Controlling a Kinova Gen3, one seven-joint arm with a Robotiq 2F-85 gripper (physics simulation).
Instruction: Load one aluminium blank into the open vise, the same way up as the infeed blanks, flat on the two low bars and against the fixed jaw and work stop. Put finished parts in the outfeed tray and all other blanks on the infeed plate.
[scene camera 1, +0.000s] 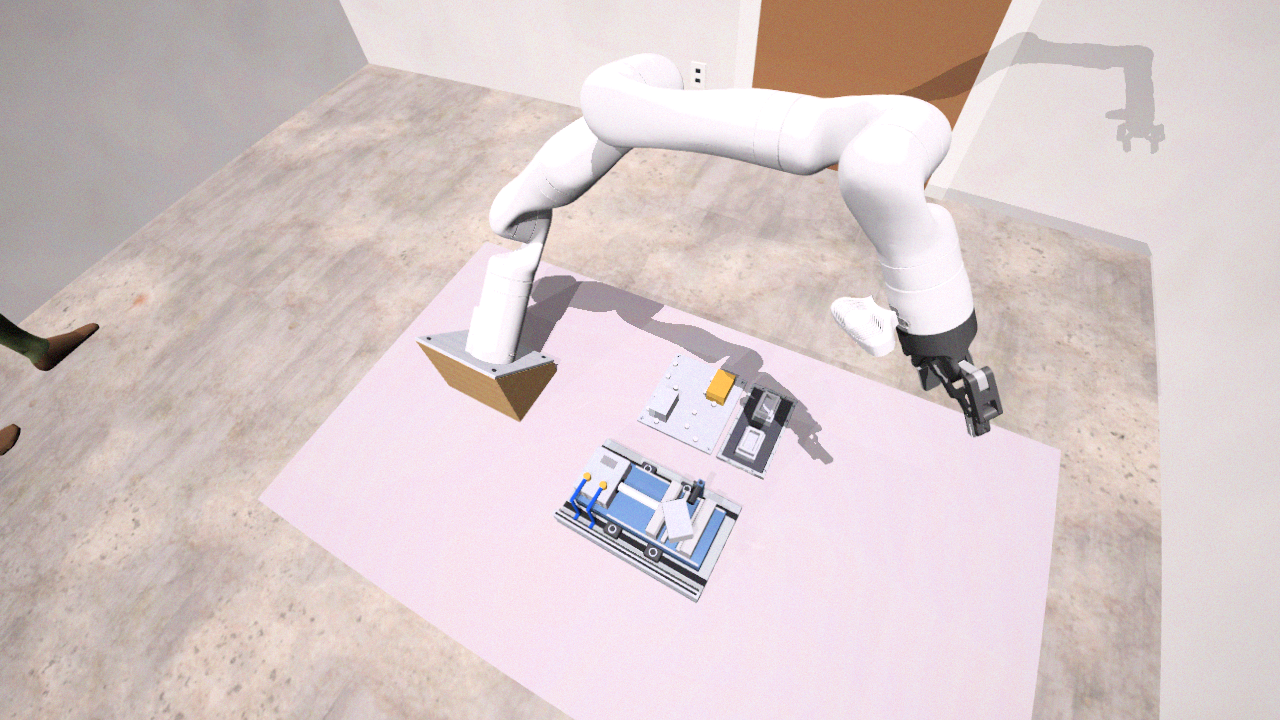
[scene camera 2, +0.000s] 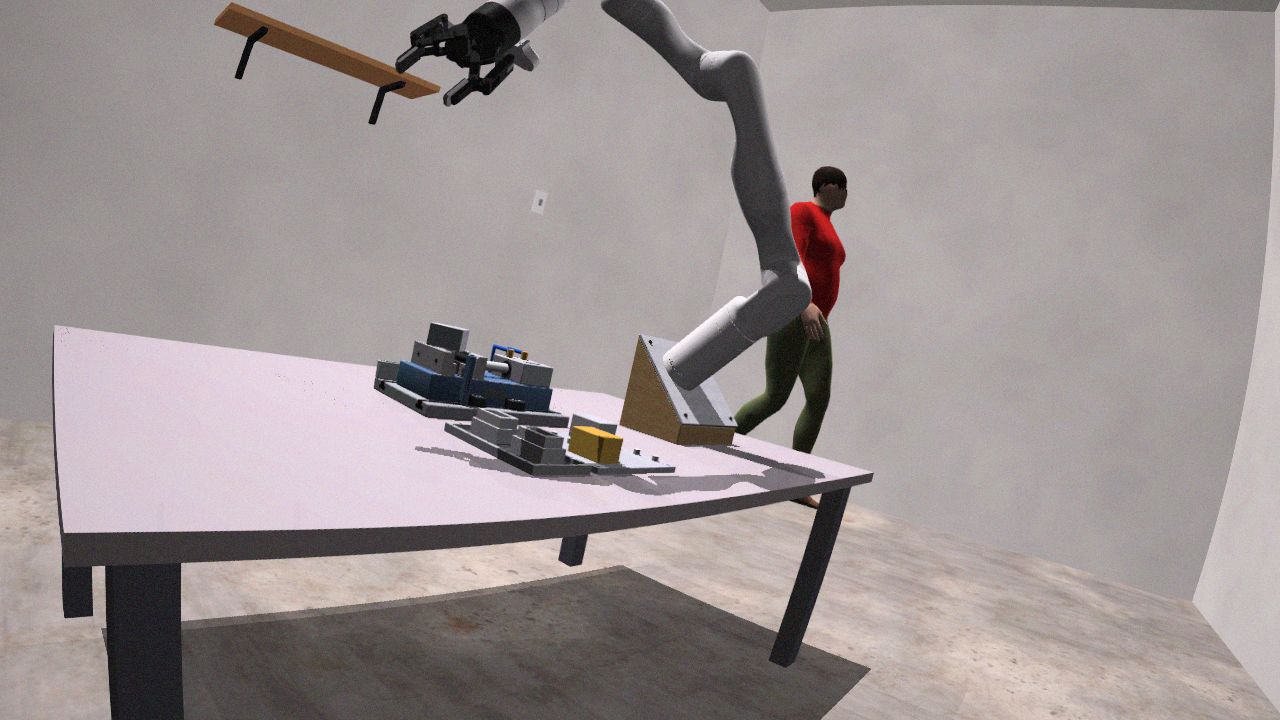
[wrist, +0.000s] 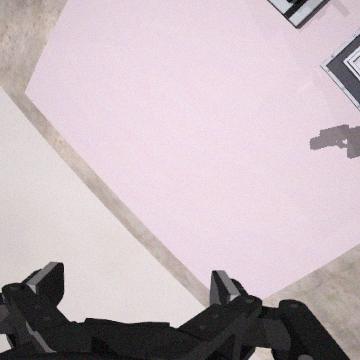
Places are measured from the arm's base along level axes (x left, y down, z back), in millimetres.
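Where they show: gripper, fingertip midpoint: (scene camera 1: 954, 408) (scene camera 2: 420, 85) (wrist: 136, 282); arm's base at its link origin: (scene camera 1: 492, 355) (scene camera 2: 679, 371).
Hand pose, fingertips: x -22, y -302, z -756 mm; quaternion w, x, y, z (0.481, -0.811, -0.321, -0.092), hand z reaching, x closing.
Note:
Things, the pixels of their top centre, and the offset from my fingertips. "spot": a spot on its surface instead. Level surfaces: height alone.
- vise at its top centre: (scene camera 2: 480, 351) (scene camera 1: 645, 500) dz +355, dx -136, dy +333 mm
- light grey blank at its top centre: (scene camera 2: 450, 326) (scene camera 1: 677, 517) dz +290, dx -154, dy +300 mm
- infeed plate at its top centre: (scene camera 2: 590, 448) (scene camera 1: 692, 400) dz +357, dx +128, dy +424 mm
- grey block at its top centre: (scene camera 2: 595, 418) (scene camera 1: 663, 399) dz +408, dx +89, dy +388 mm
- orange block at its top centre: (scene camera 2: 598, 432) (scene camera 1: 721, 383) dz +309, dx +168, dy +388 mm
- farther away at its top centre: (scene camera 2: 541, 431) (scene camera 1: 768, 403) dz +204, dx +155, dy +391 mm
- dark work stop post at a spot on its surface: (scene camera 2: 468, 379) spot: dz +273, dx -66, dy +370 mm
- table at its surface level: dy +432 mm
The vise (scene camera 1: 631, 510) (scene camera 2: 429, 385) (wrist: 298, 20) has a light grey blank (scene camera 1: 678, 519) (scene camera 2: 447, 337) lying askew at its jaws, high up; its exact contact is unclear. The infeed plate (scene camera 1: 693, 371) (scene camera 2: 644, 463) bears a grey block (scene camera 1: 663, 405) (scene camera 2: 592, 421) and an orange block (scene camera 1: 721, 385) (scene camera 2: 595, 444). The dark outfeed tray (scene camera 1: 771, 434) (wrist: 340, 77) holds two grey parts with recessed tops, one near the vise (scene camera 1: 750, 443) (scene camera 2: 494, 425) and one farther away (scene camera 1: 766, 407) (scene camera 2: 538, 443). My gripper (scene camera 1: 957, 407) (scene camera 2: 427, 83) (wrist: 136, 282) is open and empty, high above the table's far end from the base.
A dark work stop post (scene camera 1: 698, 489) (scene camera 2: 468, 379) stands beside the vise jaws. Blue hoses (scene camera 1: 590, 510) rise at the vise's other end. The arm's wedge base (scene camera 1: 492, 380) (scene camera 2: 671, 402) stands on the table (scene camera 1: 850, 582) (scene camera 2: 268, 447). A person (scene camera 2: 819, 250) stands behind the arm.

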